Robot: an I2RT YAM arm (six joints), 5 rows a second.
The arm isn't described. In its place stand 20 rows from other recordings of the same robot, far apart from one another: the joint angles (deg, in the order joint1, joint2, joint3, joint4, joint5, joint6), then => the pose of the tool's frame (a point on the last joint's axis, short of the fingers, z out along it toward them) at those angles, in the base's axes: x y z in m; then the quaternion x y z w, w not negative.
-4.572 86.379 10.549 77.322 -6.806 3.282 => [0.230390, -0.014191, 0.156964, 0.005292, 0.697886, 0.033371, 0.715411]
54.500 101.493 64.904 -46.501 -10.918 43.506 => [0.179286, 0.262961, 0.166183, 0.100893, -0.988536, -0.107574, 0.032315]
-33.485 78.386 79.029 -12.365 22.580 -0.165 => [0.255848, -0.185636, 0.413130, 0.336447, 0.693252, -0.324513, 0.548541]
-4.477 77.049 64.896 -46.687 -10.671 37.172 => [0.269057, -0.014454, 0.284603, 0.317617, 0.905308, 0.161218, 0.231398]
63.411 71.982 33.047 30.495 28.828 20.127 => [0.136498, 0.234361, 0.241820, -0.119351, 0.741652, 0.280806, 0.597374]
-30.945 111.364 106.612 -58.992 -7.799 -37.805 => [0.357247, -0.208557, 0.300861, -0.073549, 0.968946, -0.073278, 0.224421]
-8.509 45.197 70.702 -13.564 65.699 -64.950 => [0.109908, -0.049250, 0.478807, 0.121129, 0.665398, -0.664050, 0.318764]
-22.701 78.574 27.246 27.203 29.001 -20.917 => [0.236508, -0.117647, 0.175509, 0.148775, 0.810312, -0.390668, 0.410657]
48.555 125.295 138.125 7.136 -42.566 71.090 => [0.307795, 0.384955, 0.476101, -0.187068, 0.582462, 0.764401, 0.203555]
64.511 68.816 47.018 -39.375 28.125 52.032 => [0.112051, 0.196041, 0.232059, -0.041985, 0.940507, 0.081612, 0.327143]
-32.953 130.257 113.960 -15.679 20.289 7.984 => [0.441113, -0.300659, 0.246942, 0.381061, 0.776625, -0.253592, 0.432825]
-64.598 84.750 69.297 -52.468 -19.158 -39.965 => [0.134280, -0.255532, 0.269210, 0.175314, 0.952333, -0.049437, 0.244711]
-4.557 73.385 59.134 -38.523 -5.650 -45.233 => [0.262388, -0.017397, 0.277189, -0.343729, 0.882068, -0.091828, 0.308827]
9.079 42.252 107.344 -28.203 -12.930 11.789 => [-0.040471, 0.001600, 0.603740, -0.090185, 0.446479, 0.210472, 0.865000]
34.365 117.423 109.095 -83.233 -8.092 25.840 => [0.318867, 0.224118, 0.262512, 0.073175, -0.994728, -0.054221, 0.047140]
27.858 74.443 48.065 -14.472 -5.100 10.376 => [0.244428, 0.132769, 0.241137, -0.156354, 0.895153, 0.174296, 0.379309]
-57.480 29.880 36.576 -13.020 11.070 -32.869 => [0.067187, -0.118096, 0.321181, 0.220903, 0.710811, -0.521546, 0.417060]
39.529 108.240 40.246 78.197 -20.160 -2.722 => [0.266606, 0.235908, 0.178596, -0.352861, 0.540691, 0.344989, 0.681267]
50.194 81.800 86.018 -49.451 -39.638 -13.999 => [0.170569, 0.240155, 0.380658, -0.571589, 0.668325, 0.409280, 0.243140]
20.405 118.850 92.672 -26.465 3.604 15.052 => [0.432088, 0.158348, 0.203435, -0.034156, 0.946299, 0.069098, 0.313969]
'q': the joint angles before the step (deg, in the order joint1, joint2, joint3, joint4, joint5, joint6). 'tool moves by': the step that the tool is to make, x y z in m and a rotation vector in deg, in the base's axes. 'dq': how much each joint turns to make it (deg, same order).
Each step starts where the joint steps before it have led.
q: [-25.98, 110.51, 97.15, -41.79, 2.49, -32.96]
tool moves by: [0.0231, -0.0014, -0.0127, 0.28, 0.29, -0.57]
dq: [1.20, 5.23, 4.61, 0.16, 0.90, 1.53]
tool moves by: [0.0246, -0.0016, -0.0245, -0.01, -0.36, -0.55]
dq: [1.14, 5.70, 2.92, 3.01, 0.84, 1.47]
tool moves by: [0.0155, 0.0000, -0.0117, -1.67, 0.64, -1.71]
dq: [0.95, 3.77, 3.25, 0.47, 2.98, 1.18]
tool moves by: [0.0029, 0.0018, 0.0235, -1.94, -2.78, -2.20]
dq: [0.48, -0.82, 3.21, -0.98, 2.17, 1.75]
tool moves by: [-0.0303, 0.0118, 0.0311, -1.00, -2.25, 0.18]
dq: [-0.07, -9.03, -7.35, 0.82, -0.10, -0.25]
